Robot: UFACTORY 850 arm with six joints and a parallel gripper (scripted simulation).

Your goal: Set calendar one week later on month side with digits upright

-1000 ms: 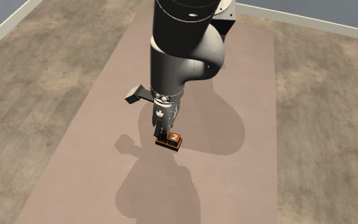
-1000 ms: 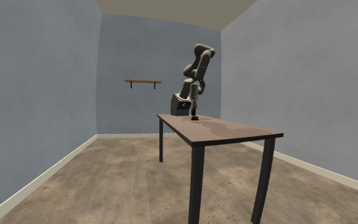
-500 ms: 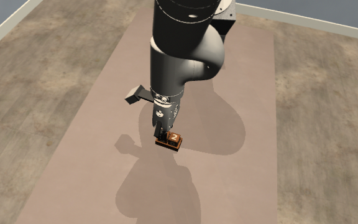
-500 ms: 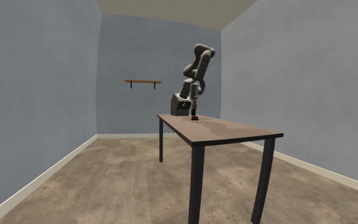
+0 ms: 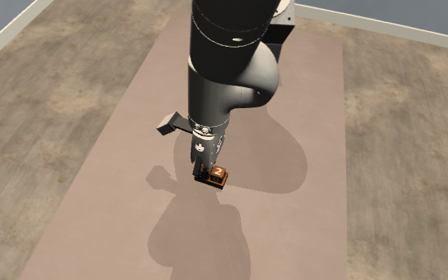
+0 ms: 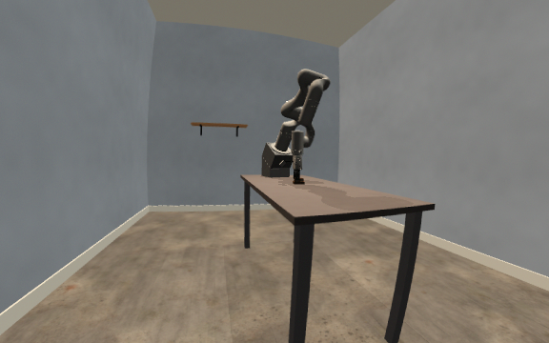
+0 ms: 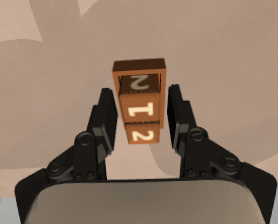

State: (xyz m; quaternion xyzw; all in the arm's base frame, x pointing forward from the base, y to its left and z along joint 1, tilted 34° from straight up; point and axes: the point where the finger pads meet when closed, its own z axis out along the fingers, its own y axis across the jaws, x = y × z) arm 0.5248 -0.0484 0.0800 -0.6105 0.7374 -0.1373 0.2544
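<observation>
Right now my hand is 40 mm above the wooden tray and 20 mm to the right of it. The rest, counted from my hand: wooden cube 30 mm to the left, 20 mm below, 10 mm ahead.
</observation>
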